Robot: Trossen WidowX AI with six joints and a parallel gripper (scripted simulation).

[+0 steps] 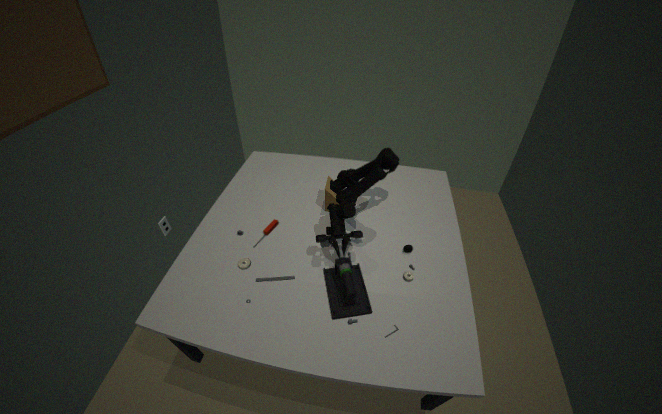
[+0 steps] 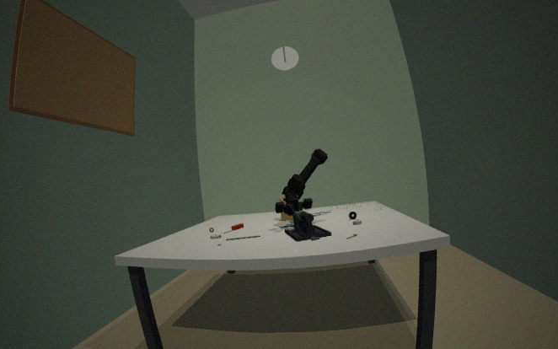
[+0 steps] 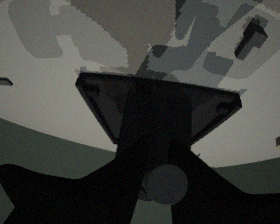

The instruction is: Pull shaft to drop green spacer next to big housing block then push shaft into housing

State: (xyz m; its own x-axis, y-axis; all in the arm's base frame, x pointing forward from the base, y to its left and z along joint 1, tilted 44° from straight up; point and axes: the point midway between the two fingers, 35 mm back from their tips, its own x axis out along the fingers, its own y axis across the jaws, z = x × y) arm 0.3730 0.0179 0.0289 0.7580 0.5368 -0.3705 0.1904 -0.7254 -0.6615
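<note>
The shaft lies 3 cm ahead of my gripper tip, 2 cm above it and 1 cm to the left of it. Round my gripper tip: red-handled screwdriver 36 cm to the right, 16 cm behind, 5 cm below; black ring 30 cm to the left, 8 cm behind, 4 cm below; grey bar 27 cm to the right, 8 cm ahead, 5 cm below.
</note>
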